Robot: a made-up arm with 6 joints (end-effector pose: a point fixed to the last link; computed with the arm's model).
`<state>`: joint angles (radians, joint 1 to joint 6).
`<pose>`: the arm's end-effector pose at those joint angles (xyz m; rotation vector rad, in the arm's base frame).
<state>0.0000 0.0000 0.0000 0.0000 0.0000 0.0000</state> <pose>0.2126 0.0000 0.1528 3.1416 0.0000 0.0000</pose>
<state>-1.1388 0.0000 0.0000 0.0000 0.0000 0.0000</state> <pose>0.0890 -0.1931 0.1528 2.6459 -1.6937 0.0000</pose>
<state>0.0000 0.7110 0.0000 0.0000 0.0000 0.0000</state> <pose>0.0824 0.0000 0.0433 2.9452 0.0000 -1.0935</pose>
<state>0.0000 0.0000 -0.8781 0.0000 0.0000 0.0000</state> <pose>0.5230 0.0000 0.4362 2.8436 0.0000 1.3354</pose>
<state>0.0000 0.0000 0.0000 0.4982 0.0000 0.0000</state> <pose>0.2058 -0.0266 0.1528 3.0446 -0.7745 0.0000</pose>
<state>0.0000 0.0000 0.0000 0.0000 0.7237 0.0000</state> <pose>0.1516 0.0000 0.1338 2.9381 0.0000 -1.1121</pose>
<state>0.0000 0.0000 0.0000 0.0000 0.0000 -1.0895</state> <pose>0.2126 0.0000 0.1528 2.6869 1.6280 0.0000</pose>
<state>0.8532 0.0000 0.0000 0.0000 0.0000 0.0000</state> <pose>0.1398 0.1602 0.1528 2.8600 1.2999 0.0000</pose>
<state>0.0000 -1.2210 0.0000 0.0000 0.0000 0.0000</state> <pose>0.1861 0.0000 0.4318 2.5741 0.0000 1.8010</pose>
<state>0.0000 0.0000 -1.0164 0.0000 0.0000 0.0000</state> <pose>0.5446 0.0000 0.5010 2.7446 0.0000 1.5287</pose>
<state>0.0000 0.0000 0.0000 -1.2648 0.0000 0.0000</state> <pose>0.1737 0.0531 0.1528 2.5340 1.8569 0.0000</pose>
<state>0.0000 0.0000 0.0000 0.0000 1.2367 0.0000</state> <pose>0.1081 0.0000 0.1479 2.5599 0.0000 -1.8212</pose>
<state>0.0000 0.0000 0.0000 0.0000 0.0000 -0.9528</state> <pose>0.2126 0.0000 0.1528 2.7918 1.4407 0.0000</pose>
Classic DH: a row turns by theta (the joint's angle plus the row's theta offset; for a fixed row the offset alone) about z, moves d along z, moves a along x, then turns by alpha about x. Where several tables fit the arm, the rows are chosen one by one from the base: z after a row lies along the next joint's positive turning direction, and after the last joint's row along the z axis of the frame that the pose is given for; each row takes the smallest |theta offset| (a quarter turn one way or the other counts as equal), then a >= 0, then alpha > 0; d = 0 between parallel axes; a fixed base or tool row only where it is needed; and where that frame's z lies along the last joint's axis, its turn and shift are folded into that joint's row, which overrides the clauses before.
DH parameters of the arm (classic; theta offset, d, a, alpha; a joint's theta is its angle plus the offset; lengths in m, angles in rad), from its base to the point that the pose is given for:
joint 1: 0 0.2734 0 -1.5708
joint 2: -1.3849 0 0.3577 0
joint 3: 1.3849 0 0.0908 -1.5708
joint 4: 0 0.4011 0 1.5708
joint 5: 0 0 0.0557 -1.5708
joint 6: 0 0.071 0 0

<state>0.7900 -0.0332 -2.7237 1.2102 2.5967 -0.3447</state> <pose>0.0399 0.1525 0.9921 -1.1307 -2.3511 -0.0213</pose>
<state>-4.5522 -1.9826 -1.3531 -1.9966 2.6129 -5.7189</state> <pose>0.1620 -0.5235 0.5301 -2.5741 1.2077 -0.6037</pose>
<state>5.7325 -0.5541 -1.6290 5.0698 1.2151 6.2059</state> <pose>0.1641 -0.1526 0.9427 1.5634 -0.5472 0.4282</pose>
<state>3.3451 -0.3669 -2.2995 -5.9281 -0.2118 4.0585</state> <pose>-0.0117 0.0222 1.1045 0.2271 -0.2283 -1.6709</pose>
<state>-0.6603 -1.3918 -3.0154 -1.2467 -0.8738 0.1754</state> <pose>-0.5442 0.5308 0.4084 -1.5837 0.4206 0.5480</pose>
